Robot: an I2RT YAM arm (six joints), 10 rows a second.
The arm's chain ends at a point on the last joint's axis. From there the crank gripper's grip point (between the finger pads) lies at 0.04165 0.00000 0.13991 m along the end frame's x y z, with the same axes.
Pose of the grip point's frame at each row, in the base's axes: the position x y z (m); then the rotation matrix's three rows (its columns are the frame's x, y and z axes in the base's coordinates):
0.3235, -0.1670, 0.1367; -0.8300, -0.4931, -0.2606; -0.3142, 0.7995, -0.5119; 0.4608, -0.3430, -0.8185
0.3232, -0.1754, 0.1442; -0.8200, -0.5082, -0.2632; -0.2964, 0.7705, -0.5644; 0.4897, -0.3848, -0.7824
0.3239, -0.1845, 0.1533; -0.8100, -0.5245, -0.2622; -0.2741, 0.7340, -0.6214; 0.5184, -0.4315, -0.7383
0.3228, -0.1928, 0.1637; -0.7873, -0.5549, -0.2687; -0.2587, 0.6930, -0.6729; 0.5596, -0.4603, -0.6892
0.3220, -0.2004, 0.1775; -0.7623, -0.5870, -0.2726; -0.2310, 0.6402, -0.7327; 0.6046, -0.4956, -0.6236
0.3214, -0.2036, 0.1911; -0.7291, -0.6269, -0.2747; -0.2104, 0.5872, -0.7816; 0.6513, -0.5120, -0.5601
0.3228, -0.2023, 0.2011; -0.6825, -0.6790, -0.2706; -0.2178, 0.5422, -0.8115; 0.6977, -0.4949, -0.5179
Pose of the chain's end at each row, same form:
0.3945, -0.0823, 0.2320; -0.8300, -0.4931, -0.2606; -0.3142, 0.7995, -0.5119; 0.4608, -0.3430, -0.8185
0.3942, -0.0841, 0.2333; -0.8200, -0.5082, -0.2632; -0.2964, 0.7705, -0.5644; 0.4897, -0.3848, -0.7824
0.3943, -0.0861, 0.2350; -0.8100, -0.5245, -0.2622; -0.2741, 0.7340, -0.6214; 0.5184, -0.4315, -0.7383
0.3932, -0.0879, 0.2368; -0.7873, -0.5549, -0.2687; -0.2587, 0.6930, -0.6729; 0.5596, -0.4603, -0.6892
0.3919, -0.0883, 0.2396; -0.7623, -0.5870, -0.2726; -0.2310, 0.6402, -0.7327; 0.6046, -0.4956, -0.6236
0.3902, -0.0855, 0.2423; -0.7291, -0.6269, -0.2747; -0.2104, 0.5872, -0.7816; 0.6513, -0.5120, -0.5601
0.3891, -0.0797, 0.2445; -0.6825, -0.6790, -0.2706; -0.2178, 0.5422, -0.8115; 0.6977, -0.4949, -0.5179

